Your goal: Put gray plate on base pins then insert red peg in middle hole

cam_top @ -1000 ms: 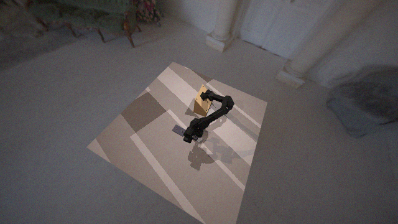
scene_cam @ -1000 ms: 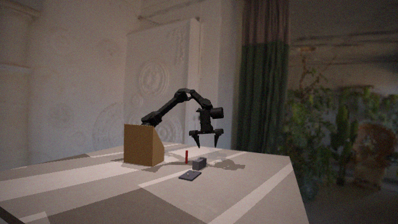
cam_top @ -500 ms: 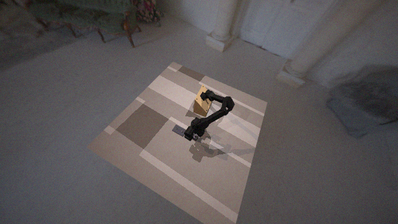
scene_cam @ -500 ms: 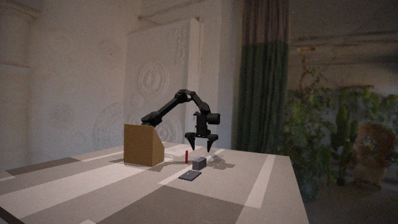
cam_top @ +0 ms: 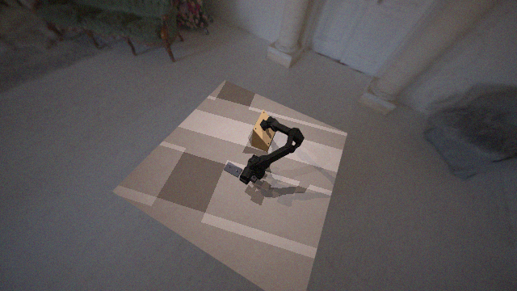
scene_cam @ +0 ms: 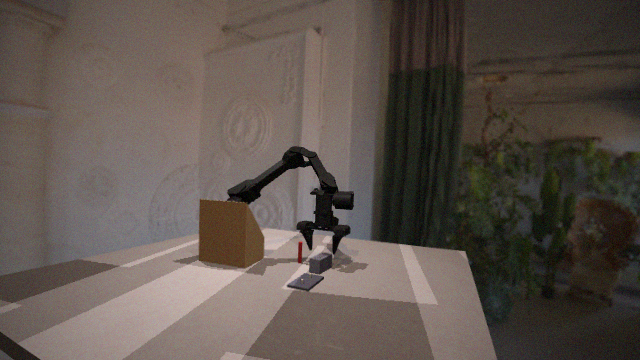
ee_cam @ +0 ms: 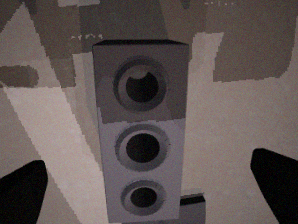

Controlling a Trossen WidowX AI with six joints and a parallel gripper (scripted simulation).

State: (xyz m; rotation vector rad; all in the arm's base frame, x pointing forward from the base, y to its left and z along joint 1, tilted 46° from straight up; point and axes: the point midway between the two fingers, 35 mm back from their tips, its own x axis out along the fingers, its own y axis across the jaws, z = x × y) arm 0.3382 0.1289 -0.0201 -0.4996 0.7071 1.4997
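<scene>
Right now the gray plate is 3 cm below my gripper tip. From my gripper tip the other things lie so: red peg (10 cm behind, 4 cm to the left, 2 cm below); base (14 cm to the right, 6 cm below).
</scene>
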